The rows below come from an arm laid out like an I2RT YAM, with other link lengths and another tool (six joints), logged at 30 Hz.
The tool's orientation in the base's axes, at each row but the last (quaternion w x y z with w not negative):
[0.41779 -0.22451 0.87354 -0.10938]
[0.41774 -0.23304 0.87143 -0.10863]
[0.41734 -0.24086 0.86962 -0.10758]
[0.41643 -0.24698 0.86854 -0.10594]
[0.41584 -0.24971 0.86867 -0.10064]
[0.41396 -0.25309 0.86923 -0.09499]
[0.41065 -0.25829 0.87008 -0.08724]
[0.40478 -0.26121 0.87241 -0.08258]
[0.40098 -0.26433 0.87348 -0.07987]
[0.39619 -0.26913 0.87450 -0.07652]
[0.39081 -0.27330 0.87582 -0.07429]
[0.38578 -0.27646 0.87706 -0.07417]
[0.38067 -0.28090 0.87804 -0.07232]
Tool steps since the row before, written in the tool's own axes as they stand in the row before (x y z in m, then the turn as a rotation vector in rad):
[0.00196 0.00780 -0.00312 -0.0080 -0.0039 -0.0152]
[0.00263 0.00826 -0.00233 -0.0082 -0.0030 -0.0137]
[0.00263 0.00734 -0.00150 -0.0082 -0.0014 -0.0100]
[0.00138 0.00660 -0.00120 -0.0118 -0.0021 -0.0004]
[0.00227 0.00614 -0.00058 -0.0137 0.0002 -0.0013]
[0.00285 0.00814 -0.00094 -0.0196 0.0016 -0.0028]
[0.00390 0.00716 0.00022 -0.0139 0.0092 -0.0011]
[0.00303 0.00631 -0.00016 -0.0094 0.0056 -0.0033]
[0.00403 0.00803 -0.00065 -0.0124 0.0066 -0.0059]
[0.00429 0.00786 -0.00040 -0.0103 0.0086 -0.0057]
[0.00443 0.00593 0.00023 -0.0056 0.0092 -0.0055]
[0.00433 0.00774 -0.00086 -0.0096 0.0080 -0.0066]
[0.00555 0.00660 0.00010 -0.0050 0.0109 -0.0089]
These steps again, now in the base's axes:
[-0.00586 0.00589 -0.00233 -0.0063 0.0005 0.0165]
[-0.00585 0.00585 -0.00349 -0.0053 0.0014 0.0153]
[-0.00499 0.00496 -0.00368 -0.0029 0.0028 0.0124]
[-0.00391 0.00491 -0.00274 0.0067 0.0043 0.0090]
[-0.00380 0.00406 -0.00351 0.0062 0.0072 0.0100]
[-0.00517 0.00543 -0.00436 0.0076 0.0114 0.0144]
[-0.00460 0.00408 -0.00536 0.0030 0.0150 0.0067]
[-0.00420 0.00377 -0.00415 0.0004 0.0094 0.0064]
[-0.00585 0.00464 -0.00504 -0.0003 0.0117 0.0098]
[-0.00584 0.00432 -0.00525 -0.0021 0.0123 0.0076]
[-0.00474 0.00262 -0.00505 -0.0048 0.0103 0.0042]
[-0.00631 0.00405 -0.00482 -0.0029 0.0113 0.0079]
[-0.00589 0.00245 -0.00580 -0.0083 0.0110 0.0057]

